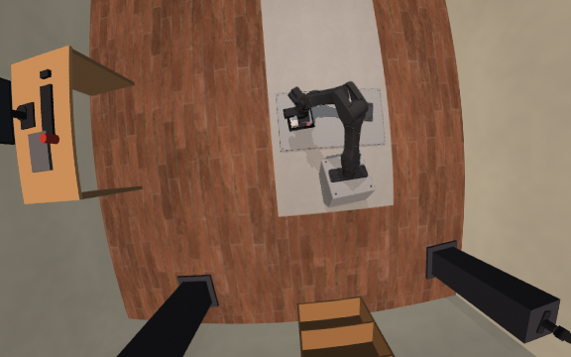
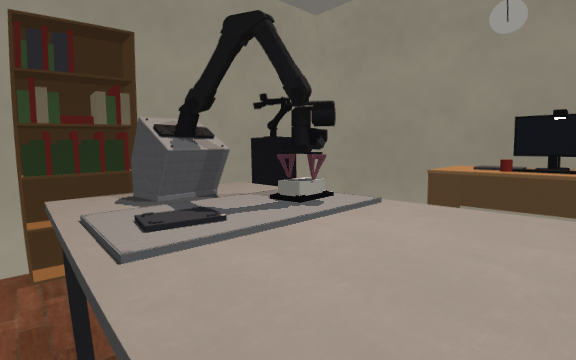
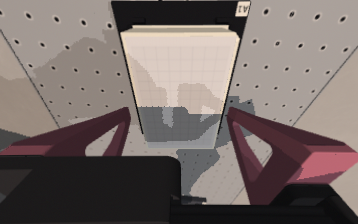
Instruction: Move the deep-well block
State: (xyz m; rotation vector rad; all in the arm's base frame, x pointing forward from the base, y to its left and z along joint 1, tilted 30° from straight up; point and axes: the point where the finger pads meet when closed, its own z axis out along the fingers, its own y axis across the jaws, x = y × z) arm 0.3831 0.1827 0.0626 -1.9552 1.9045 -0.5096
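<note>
My gripper is now 3 cm above the white 96-well deep-well block. Also, from my hand: black nest N2: 40 cm to the right, 6 cm below, 1 cm ahead; then black nest N1: 6 cm below.
</note>
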